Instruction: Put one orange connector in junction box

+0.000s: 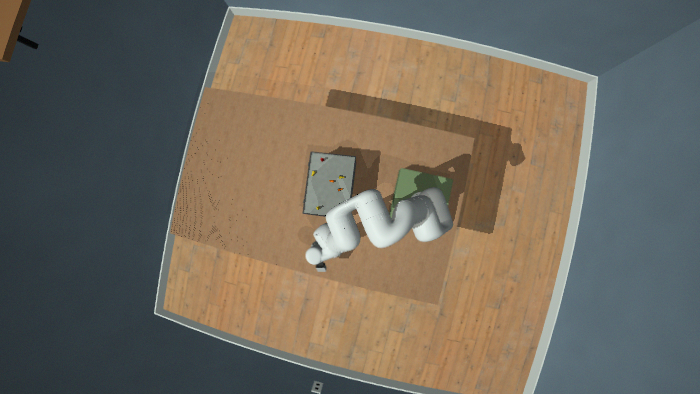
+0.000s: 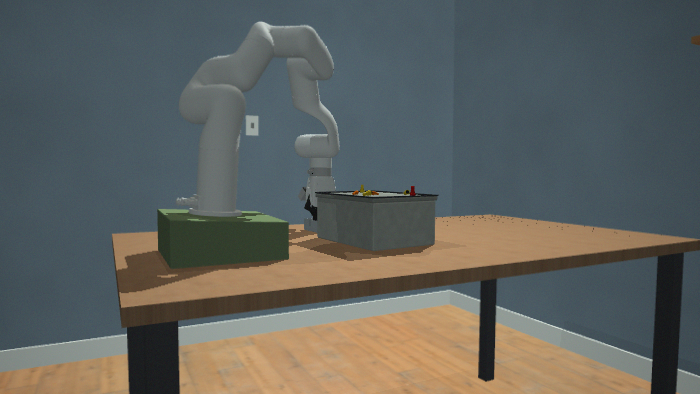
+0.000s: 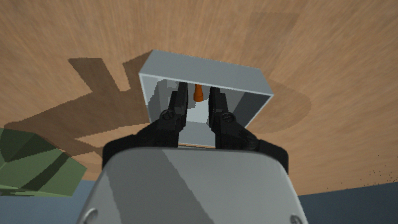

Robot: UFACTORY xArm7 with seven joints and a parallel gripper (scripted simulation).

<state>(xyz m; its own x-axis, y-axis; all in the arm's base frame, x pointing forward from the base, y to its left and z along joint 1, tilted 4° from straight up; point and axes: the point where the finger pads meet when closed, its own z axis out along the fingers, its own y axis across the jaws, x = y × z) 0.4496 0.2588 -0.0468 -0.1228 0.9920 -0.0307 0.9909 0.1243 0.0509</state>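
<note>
My hand is 3 cm above the steel junction box and 2 cm to the left of it. Also, from my hand: yellow connector 19 cm to the right, 12 cm above, 4 cm ahead; grey tool case 30 cm to the right, 7 cm above.
</note>
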